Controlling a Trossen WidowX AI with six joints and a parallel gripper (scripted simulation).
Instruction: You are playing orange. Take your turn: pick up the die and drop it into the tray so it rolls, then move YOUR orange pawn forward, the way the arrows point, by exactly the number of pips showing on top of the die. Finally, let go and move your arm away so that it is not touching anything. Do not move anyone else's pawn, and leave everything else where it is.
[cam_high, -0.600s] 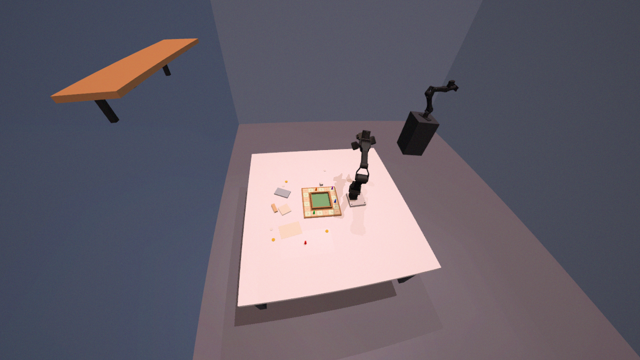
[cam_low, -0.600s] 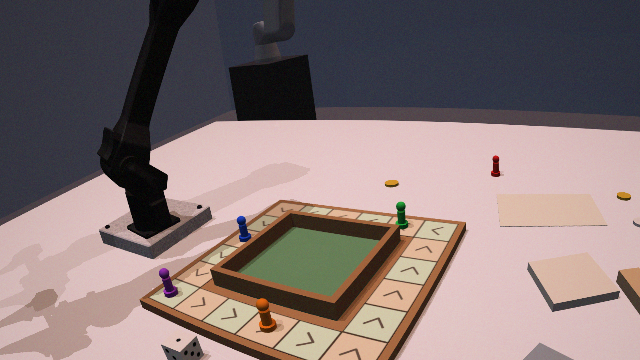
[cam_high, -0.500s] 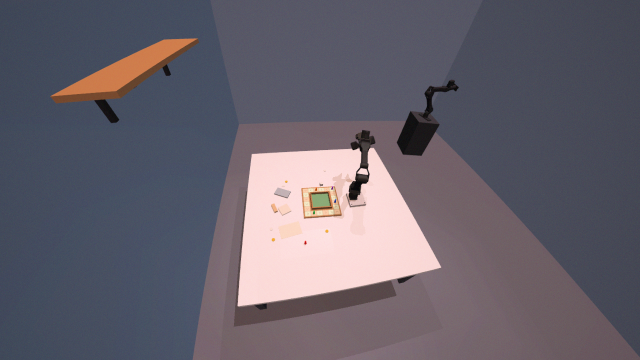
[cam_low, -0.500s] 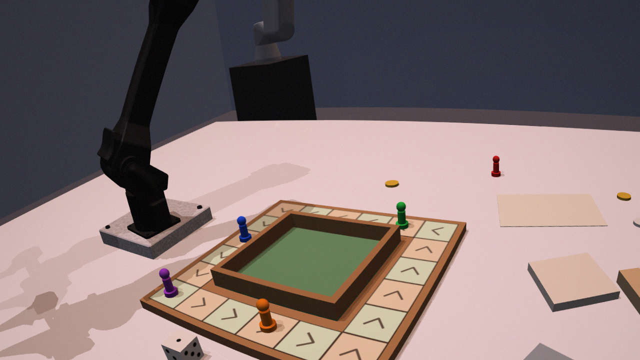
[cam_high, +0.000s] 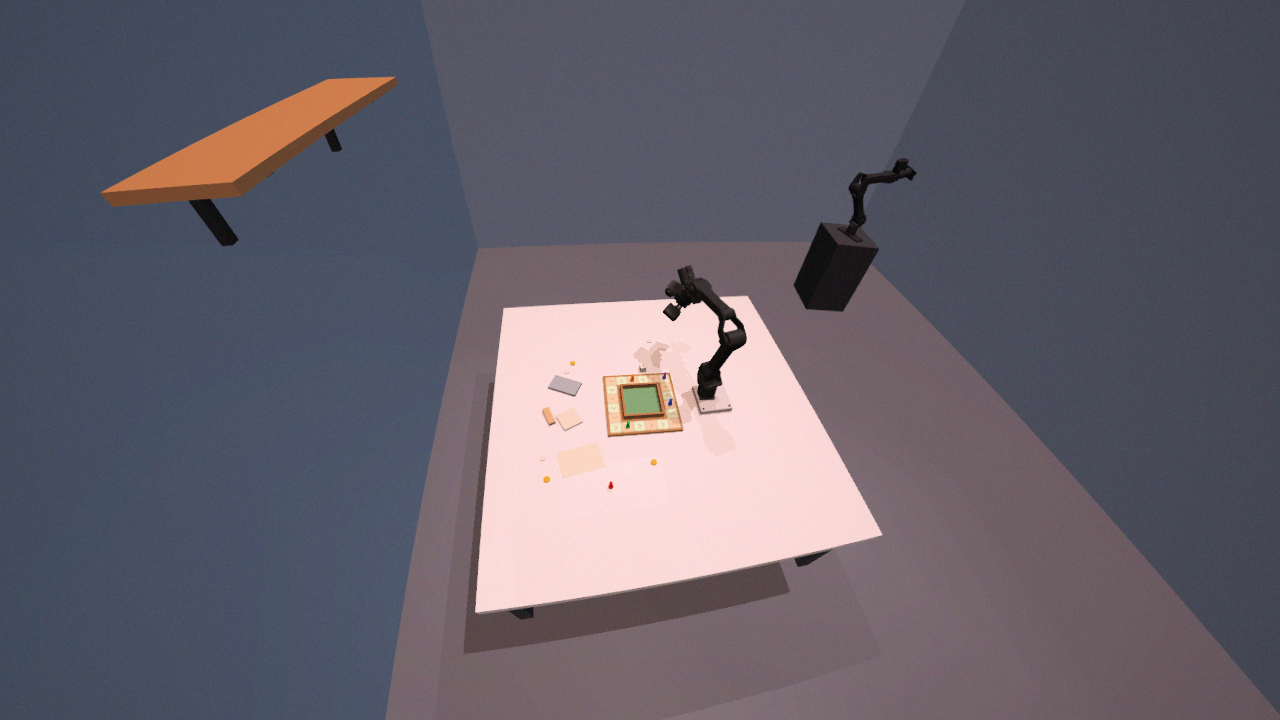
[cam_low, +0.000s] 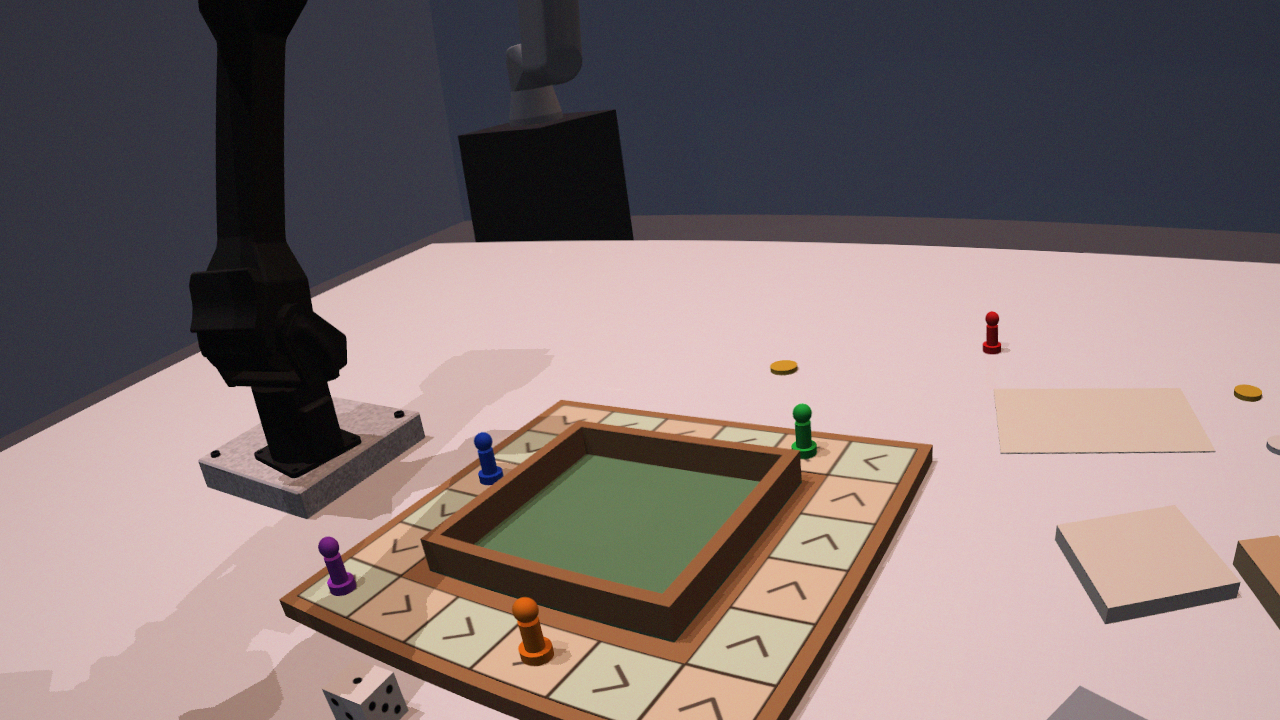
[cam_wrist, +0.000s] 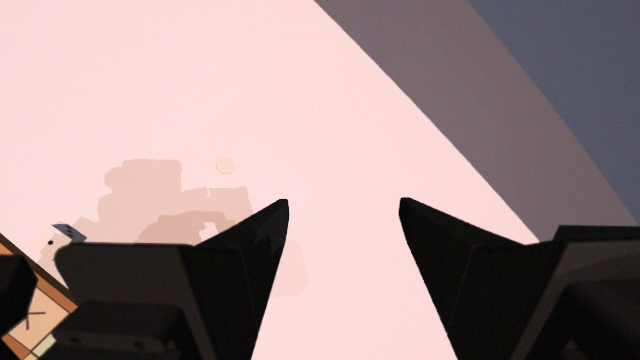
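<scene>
My gripper tip is 19 cm to the right of the white die, 19 cm above it and 13 cm short of it. The rest, counted from my gripper tip: blue pawn (38 cm to the left, 18 cm below, 2 cm ahead); purple pawn (24 cm to the left, 18 cm below, 4 cm ahead); orange pawn (26 cm to the left, 18 cm below, 18 cm ahead).
</scene>
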